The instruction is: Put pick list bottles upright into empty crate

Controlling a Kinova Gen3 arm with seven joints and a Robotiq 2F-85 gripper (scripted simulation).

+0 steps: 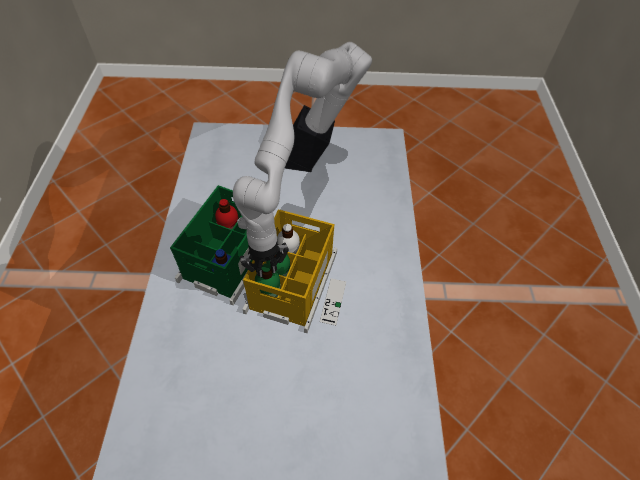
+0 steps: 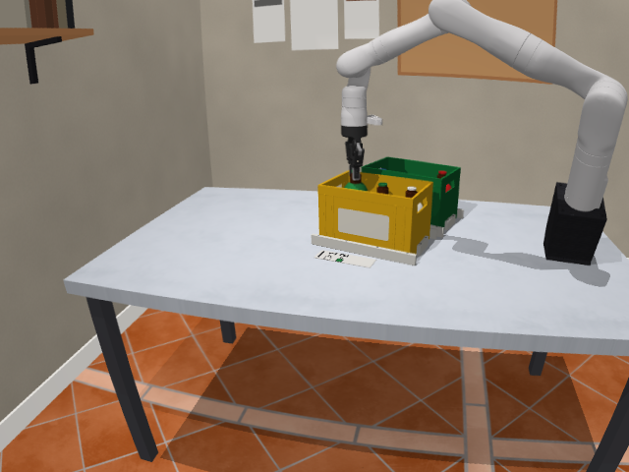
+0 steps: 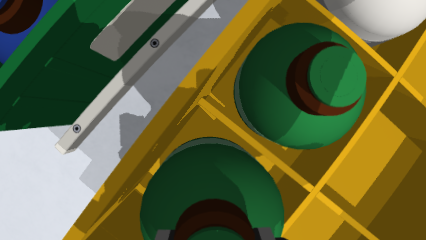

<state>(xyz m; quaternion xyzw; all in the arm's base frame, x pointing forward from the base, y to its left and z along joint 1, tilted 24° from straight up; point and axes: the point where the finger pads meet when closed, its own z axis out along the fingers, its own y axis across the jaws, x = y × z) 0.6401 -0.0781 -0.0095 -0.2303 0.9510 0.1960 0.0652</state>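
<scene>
Right now my hand is 10 cm above the yellow crate, 8 cm past it and 6 cm to the right of it. From my hand the other things lie so: green crate (17 cm to the right, 15 cm behind, 10 cm below); blue-label bottle (15 cm to the right, 10 cm below, 6 cm behind); white-label bottle (17 cm behind, 10 cm below, 3 cm to the left).
</scene>
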